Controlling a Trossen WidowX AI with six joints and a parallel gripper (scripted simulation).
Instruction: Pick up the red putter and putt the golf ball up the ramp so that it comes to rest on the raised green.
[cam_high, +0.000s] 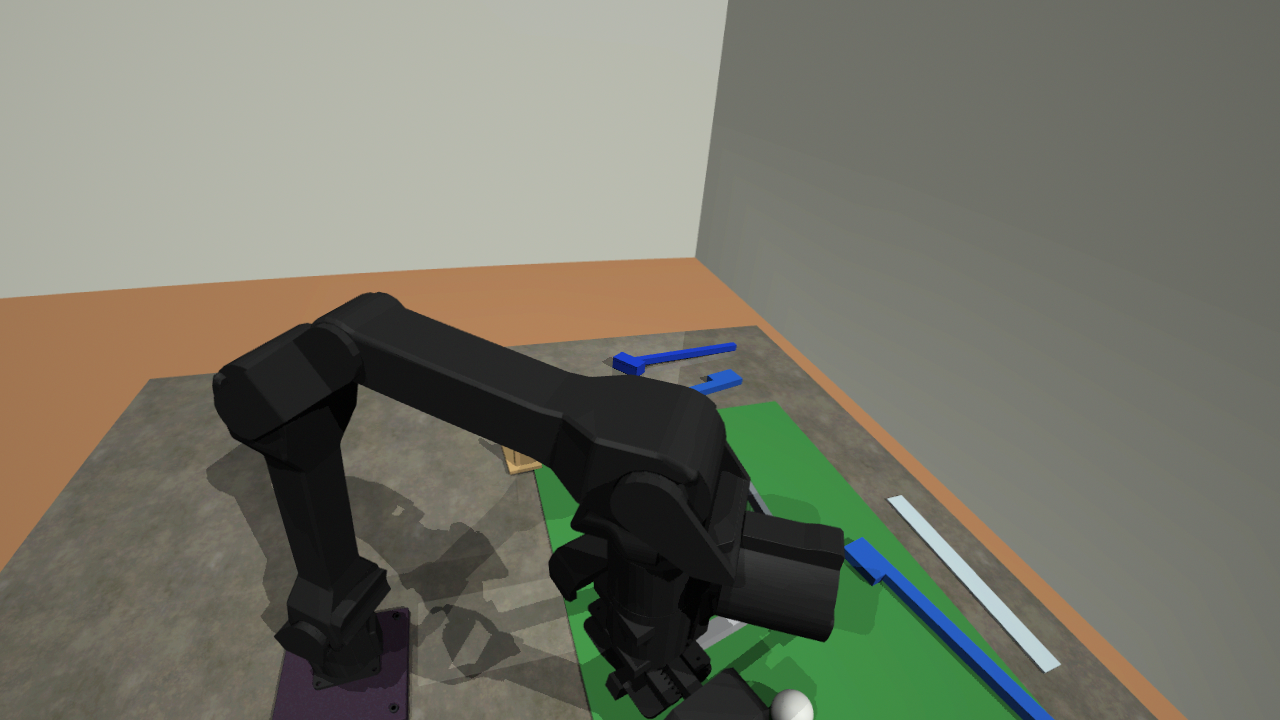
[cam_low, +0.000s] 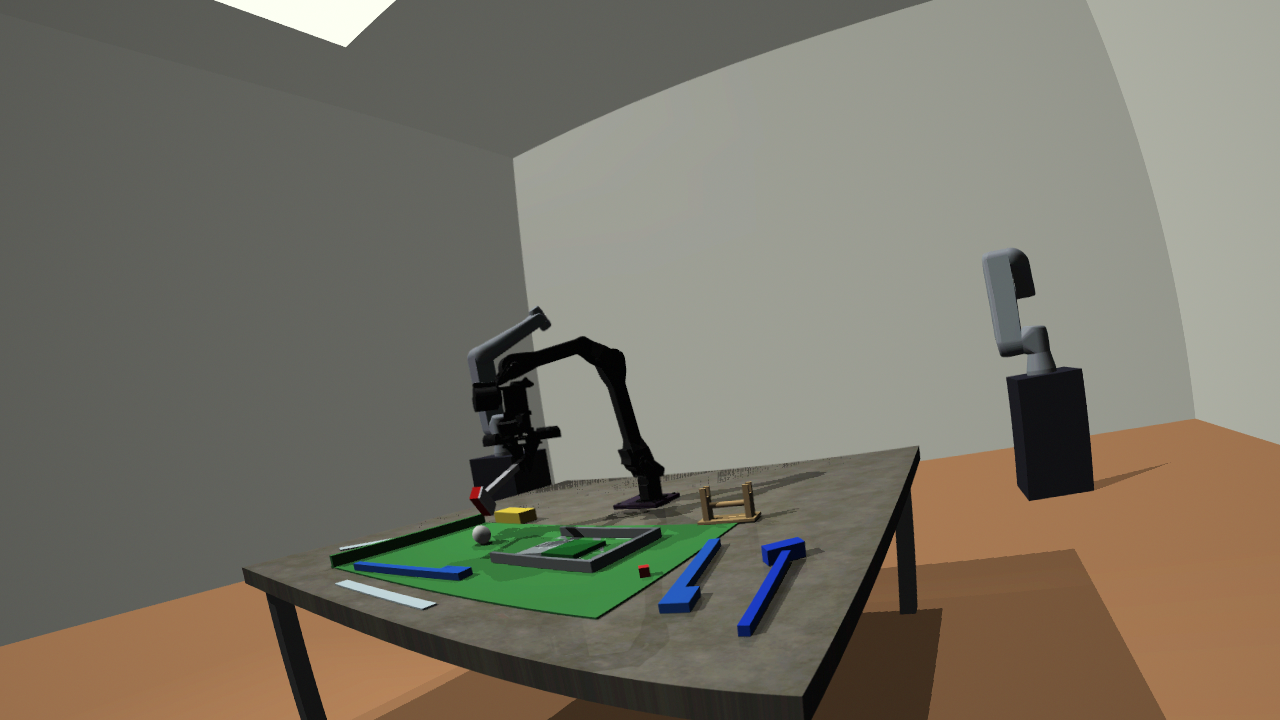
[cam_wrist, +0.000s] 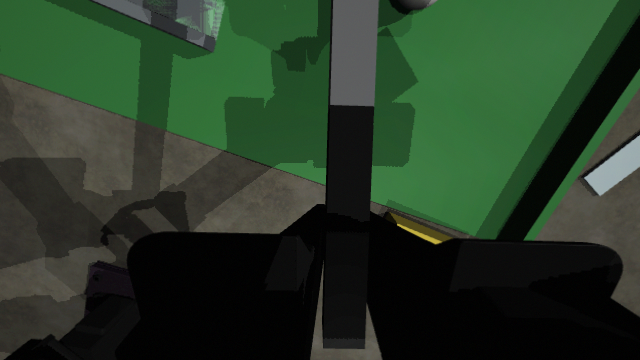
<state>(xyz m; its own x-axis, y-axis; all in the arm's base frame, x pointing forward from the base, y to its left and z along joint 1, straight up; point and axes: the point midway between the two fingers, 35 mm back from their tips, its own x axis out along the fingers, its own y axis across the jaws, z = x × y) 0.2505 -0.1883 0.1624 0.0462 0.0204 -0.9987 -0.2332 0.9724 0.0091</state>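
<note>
The yellow block is 13 cm to the right of my gripper tip, 12 cm below it and 8 cm behind it. The rest, counted from my gripper tip: grey-walled frame 26 cm to the left, 19 cm ahead, 13 cm below; red putter 11 cm ahead, 3 cm to the left; white golf ball 16 cm ahead, 11 cm below, 3 cm to the right.
</note>
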